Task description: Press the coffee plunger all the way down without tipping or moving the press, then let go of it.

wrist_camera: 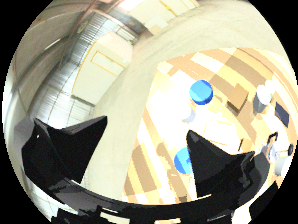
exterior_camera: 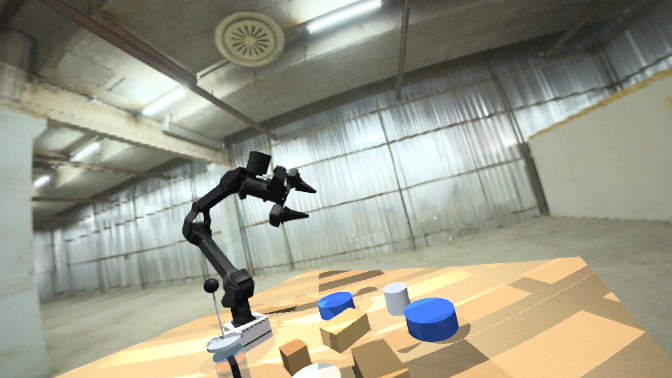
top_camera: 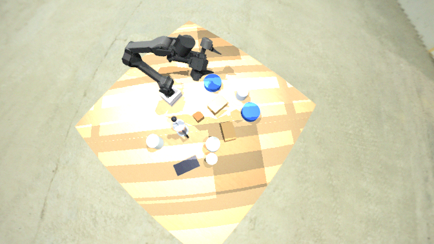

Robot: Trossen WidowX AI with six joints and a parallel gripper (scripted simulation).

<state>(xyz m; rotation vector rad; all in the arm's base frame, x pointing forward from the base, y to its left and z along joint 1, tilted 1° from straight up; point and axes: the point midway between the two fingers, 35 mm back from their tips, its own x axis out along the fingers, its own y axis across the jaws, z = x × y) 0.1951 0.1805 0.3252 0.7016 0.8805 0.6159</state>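
My gripper tip is now 4 cm short of the coffee press, 30 cm to the left of it and 25 cm above it. The rest, counted from my gripper tip: orange cube: 3 cm ahead, 17 cm to the right, 35 cm below; dark flat slab: 20 cm ahead, 43 cm to the right, 37 cm below; grey cylinder: 11 cm ahead, 14 cm to the left, 34 cm below.
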